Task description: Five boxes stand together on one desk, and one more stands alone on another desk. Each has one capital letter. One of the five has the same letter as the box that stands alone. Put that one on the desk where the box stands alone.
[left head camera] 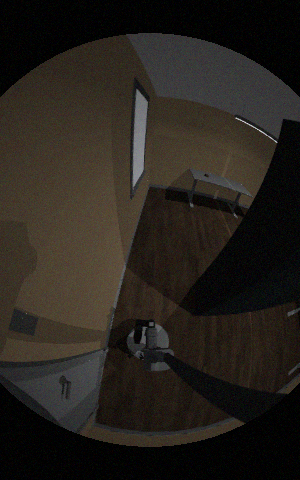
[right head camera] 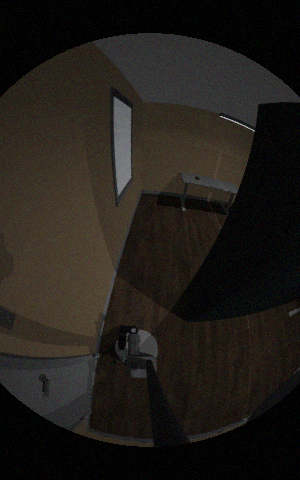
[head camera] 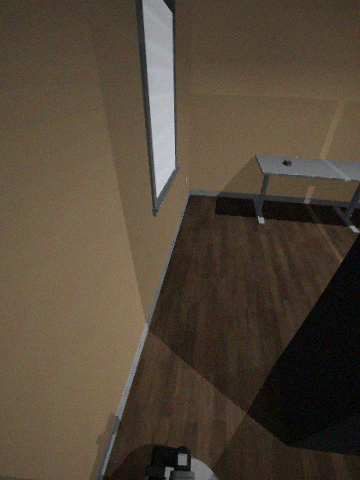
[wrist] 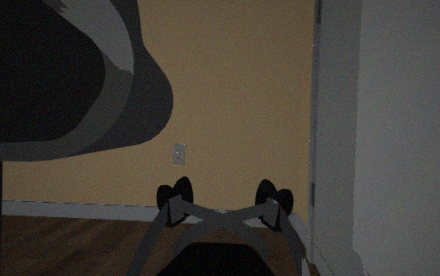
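Note:
A desk with a pale top stands against the far wall. One small brownish box sits near its left end; its letter is too small to read. The group of five boxes does not show in these views. My gripper is open and empty in the wrist view, its two fingertips wide apart, with a wall and skirting board beyond them. It is far from the desk.
A tall dark partition stands on the right, between me and part of the room. A wall with a window runs along the left. A door is at the lower left.

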